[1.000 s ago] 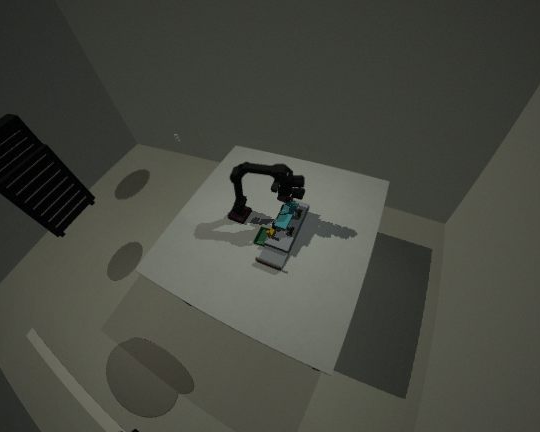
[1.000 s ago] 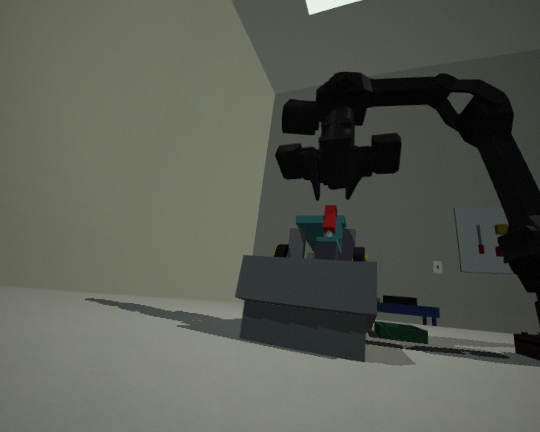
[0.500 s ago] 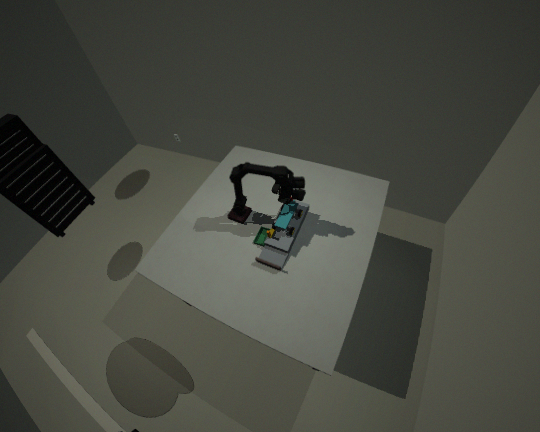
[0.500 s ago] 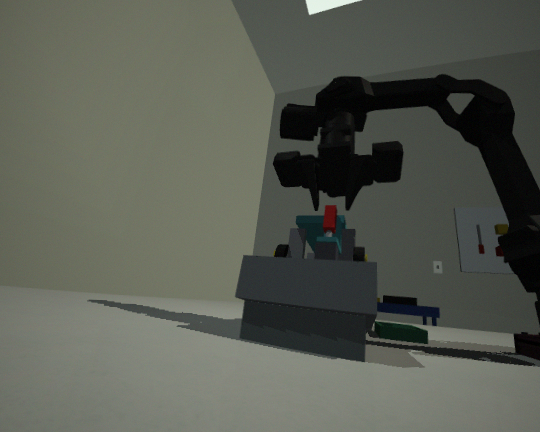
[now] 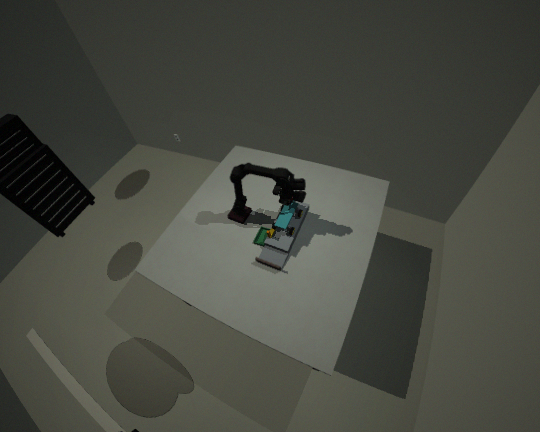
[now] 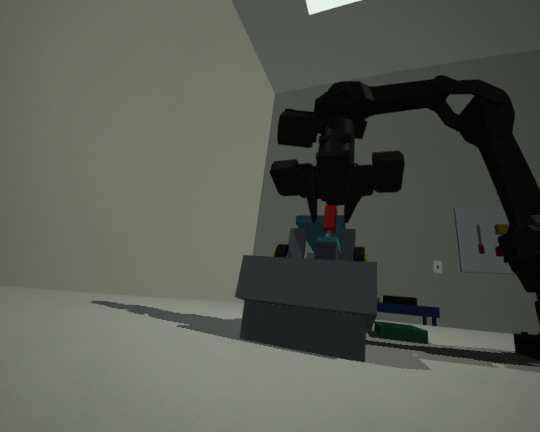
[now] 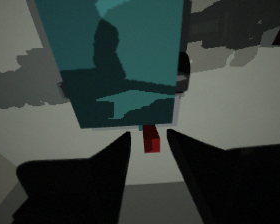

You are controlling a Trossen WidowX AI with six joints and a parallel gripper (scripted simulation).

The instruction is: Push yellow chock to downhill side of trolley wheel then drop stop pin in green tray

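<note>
My gripper tip is 10 mm to the right of the red-headed stop pin and 20 mm above it. Round my gripper tip: grey ramp block 20 mm ahead, 120 mm to the right, 100 mm below; yellow chock 40 mm behind, 220 mm to the right, 70 mm below; teal trolley 20 mm ahead, 110 mm to the right, 40 mm below.
</note>
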